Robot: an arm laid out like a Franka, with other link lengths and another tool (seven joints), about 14 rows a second.
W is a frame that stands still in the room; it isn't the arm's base.
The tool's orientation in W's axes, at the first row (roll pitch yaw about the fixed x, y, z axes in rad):
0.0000 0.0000 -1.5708
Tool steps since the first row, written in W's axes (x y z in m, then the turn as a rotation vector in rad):
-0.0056 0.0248 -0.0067 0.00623 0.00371 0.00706
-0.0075 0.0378 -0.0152 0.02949 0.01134 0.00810
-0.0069 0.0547 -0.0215 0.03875 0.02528 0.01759
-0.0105 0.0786 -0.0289 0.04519 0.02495 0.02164
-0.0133 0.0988 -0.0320 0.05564 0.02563 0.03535
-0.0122 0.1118 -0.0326 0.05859 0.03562 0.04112
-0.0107 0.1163 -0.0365 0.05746 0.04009 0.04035
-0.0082 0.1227 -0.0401 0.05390 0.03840 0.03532
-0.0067 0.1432 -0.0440 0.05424 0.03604 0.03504
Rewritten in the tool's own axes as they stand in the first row. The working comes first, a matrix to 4 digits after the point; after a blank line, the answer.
The tool's axes in the first row as the columns of a matrix, in W's axes (used below as rounded here):
0.0000 1.0000 0.0000
-1.0000 0.0000 0.0000
0.0000 0.0000 1.0000

-0.0248 -0.0056 -0.0067 -0.00371 0.00623 0.00706
-0.0378 -0.0075 -0.0152 -0.01134 0.02949 0.00810
-0.0547 -0.0069 -0.0215 -0.02528 0.03875 0.01759
-0.0786 -0.0105 -0.0289 -0.02495 0.04519 0.02164
-0.0988 -0.0133 -0.0320 -0.02563 0.05564 0.03535
-0.1118 -0.0122 -0.0326 -0.03562 0.05859 0.04112
-0.1163 -0.0107 -0.0365 -0.04009 0.05746 0.04035
-0.1227 -0.0082 -0.0401 -0.03840 0.05390 0.03532
-0.1432 -0.0067 -0.0440 -0.03604 0.05424 0.03504

